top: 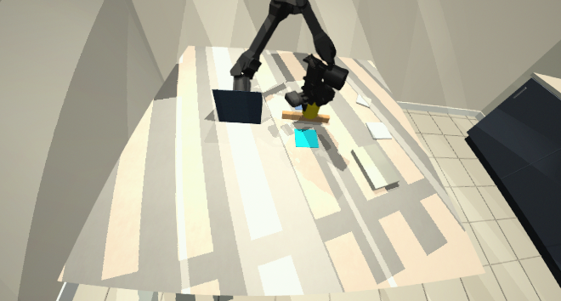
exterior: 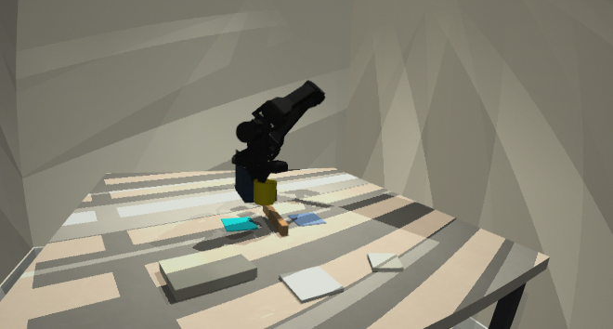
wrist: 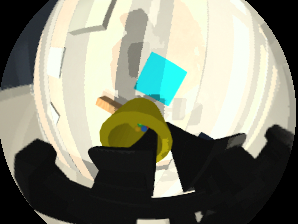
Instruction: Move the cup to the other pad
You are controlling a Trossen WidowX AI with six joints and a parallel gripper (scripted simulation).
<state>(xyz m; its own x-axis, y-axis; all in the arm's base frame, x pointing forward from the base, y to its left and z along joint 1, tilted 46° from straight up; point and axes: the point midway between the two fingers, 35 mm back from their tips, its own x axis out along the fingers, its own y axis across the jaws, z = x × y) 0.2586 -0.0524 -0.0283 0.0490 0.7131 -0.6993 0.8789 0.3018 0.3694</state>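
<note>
Right now my gripper tip is 11 cm above the cyan pad, 6 cm to the left of it and 2 cm short of it. From my gripper tip the other things lie so: blue pad: 16 cm to the left, 11 cm below, 3 cm ahead; yellow cup: 2 cm ahead, 1 cm to the left; wooden bar: 9 cm below, 5 cm to the left, 2 cm ahead.
</note>
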